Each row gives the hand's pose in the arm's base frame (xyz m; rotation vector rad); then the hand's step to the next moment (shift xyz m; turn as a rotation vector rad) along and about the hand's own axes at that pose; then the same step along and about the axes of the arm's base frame.
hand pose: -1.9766 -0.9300 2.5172 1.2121 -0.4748 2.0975
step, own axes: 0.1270 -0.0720 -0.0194 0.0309 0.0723 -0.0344
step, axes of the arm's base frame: -0.0066 0.1090 0.0988 -0.0828 -0.0201 0.0104
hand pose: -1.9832 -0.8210 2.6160 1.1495 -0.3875 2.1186
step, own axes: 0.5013 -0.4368 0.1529 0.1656 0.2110 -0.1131
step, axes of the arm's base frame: 0.2093 0.4453 0.4727 -0.2777 -0.0194 0.0853
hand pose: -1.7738 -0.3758 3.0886 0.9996 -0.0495 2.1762
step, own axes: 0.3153 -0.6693 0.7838 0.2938 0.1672 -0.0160
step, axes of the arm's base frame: 0.7909 0.4331 0.5904 -0.2429 0.0592 0.2281
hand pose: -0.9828 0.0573 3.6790 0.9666 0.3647 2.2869
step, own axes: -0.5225 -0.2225 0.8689 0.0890 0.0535 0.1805
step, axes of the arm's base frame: 1.0045 -0.1530 0.2124 0.0586 0.0179 0.1990
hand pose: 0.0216 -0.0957 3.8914 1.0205 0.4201 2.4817
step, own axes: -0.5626 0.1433 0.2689 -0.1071 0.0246 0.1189
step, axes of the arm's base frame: 0.5161 -0.3678 -0.0882 0.1477 -0.0599 0.0284
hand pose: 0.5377 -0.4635 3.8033 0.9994 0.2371 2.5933
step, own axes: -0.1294 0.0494 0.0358 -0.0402 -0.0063 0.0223
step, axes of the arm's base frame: 0.1005 -0.0938 -0.0397 0.0444 -0.0088 -0.0101
